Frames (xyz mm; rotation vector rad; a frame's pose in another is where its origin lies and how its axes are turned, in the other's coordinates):
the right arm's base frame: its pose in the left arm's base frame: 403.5 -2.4 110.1 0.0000 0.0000 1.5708
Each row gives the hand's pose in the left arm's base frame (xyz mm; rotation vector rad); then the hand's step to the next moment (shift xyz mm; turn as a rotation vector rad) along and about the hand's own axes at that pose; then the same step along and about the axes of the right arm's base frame.
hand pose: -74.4 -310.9 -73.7 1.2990 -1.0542 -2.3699
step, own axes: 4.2 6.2 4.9 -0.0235 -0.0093 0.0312
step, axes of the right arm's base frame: -4.2 7.2 3.3 0.0337 0.0105 0.0192
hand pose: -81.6 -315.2 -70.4 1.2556 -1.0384 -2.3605
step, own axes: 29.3 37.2 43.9 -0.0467 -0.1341 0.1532
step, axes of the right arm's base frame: -21.4 55.8 24.4 0.1910 0.0840 -0.0097
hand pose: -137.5 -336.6 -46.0 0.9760 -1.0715 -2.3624
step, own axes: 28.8 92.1 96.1 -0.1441 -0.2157 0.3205
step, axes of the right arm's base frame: -26.8 85.0 103.0 0.3844 0.1406 0.0498
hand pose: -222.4 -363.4 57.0 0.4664 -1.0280 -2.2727
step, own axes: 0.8 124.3 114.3 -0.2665 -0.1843 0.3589
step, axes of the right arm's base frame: -2.0 14.9 168.2 0.4682 0.0561 0.1069
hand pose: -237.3 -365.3 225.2 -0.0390 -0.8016 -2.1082
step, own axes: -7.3 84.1 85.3 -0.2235 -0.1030 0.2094
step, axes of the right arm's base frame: 16.7 -45.1 109.9 0.3198 -0.0136 0.0443
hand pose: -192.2 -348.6 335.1 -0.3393 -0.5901 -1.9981
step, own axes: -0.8 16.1 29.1 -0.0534 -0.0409 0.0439
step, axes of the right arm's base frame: 9.9 -14.3 28.4 0.0796 0.0110 0.0011
